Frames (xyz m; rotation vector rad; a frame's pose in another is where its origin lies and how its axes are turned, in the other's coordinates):
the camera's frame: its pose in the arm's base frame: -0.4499 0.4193 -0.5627 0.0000 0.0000 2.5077
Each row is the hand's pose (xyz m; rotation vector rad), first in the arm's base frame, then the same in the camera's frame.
Working: the arm's base frame: its pose in the camera's frame: -0.6108 0.0714 0.5627 0.0000 0.0000 -2.5077

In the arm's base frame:
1: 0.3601 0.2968 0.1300 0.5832 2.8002 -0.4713
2: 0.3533 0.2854 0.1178 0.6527 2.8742 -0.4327
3: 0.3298 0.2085 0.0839 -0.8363 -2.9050 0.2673
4: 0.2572 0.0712 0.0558 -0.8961 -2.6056 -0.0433
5: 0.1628 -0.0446 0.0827 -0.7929 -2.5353 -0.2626
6: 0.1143 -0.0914 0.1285 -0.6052 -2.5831 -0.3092
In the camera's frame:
1: -0.7252 -0.3810 0.6927 -2.8514 -0.3196 0.4844
2: -0.7265 -0.3678 0.6805 -2.8818 -0.2707 0.3590
3: -0.7531 -0.2920 0.6466 -2.9381 -0.1077 -0.0689
4: -0.7759 -0.1383 0.6185 -2.9971 0.0428 -0.5712
5: -0.7684 0.0109 0.6454 3.0050 0.0416 0.7830
6: -0.7571 0.0773 0.6912 2.9588 0.2575 0.7890

